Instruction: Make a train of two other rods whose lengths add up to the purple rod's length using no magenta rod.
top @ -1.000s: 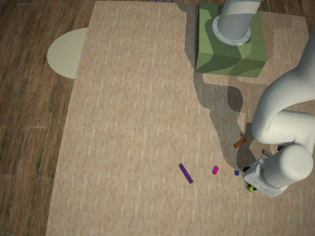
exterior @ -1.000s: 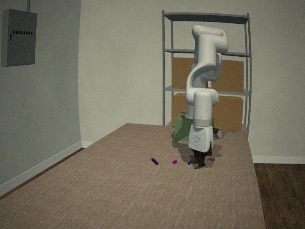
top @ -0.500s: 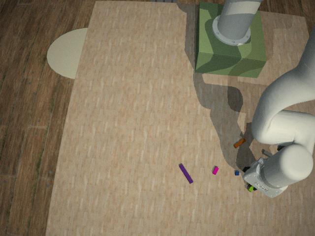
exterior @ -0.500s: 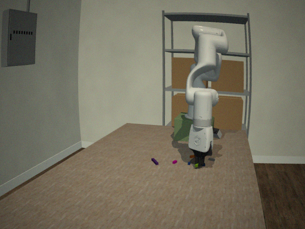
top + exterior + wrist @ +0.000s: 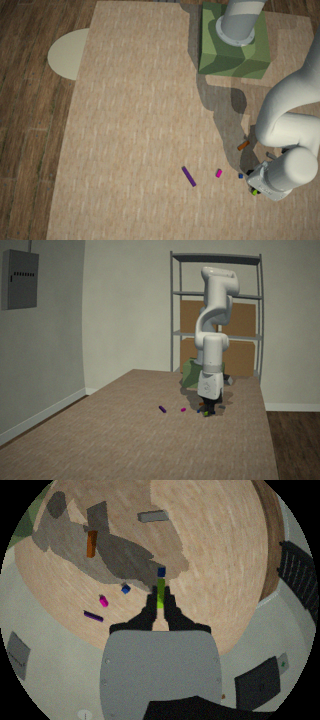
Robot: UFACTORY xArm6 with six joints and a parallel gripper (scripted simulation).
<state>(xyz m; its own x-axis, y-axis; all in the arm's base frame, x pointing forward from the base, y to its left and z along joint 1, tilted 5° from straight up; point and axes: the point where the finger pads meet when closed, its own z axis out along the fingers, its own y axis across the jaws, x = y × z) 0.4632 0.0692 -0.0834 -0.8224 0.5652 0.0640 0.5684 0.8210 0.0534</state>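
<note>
Now: hand 2 cm above the lime rod. Round my hand: grey rod: 9 cm behind, 5 cm to the left, 3 cm below; then magenta rod: 11 cm to the right, 4 cm behind, 3 cm below; then orange rod: 13 cm behind, 3 cm to the right, 3 cm below.
</note>
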